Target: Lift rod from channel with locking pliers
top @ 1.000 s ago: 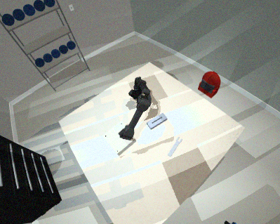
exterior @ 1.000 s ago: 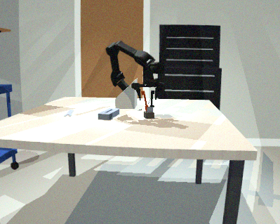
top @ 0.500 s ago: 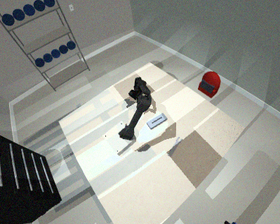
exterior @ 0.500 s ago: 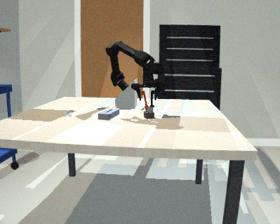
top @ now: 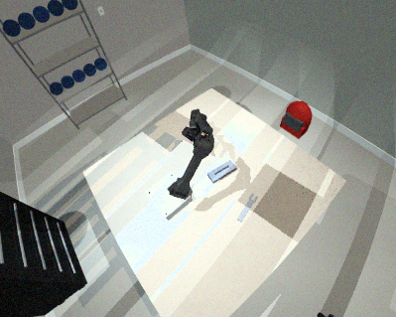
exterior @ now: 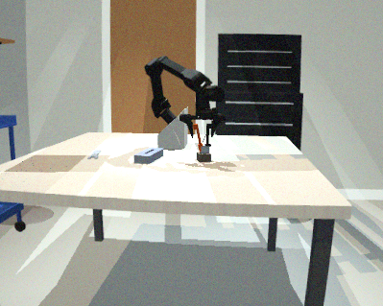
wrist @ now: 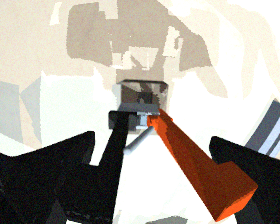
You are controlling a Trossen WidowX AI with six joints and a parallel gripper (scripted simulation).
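Right now my gripper tip is 1 cm to the right of the holster and 9 cm above it. Also, from my gripper tip: grey channel block: 2 cm behind, 23 cm to the right, 8 cm below; flat forked metal piece: 7 cm behind, 49 cm to the right, 10 cm below.
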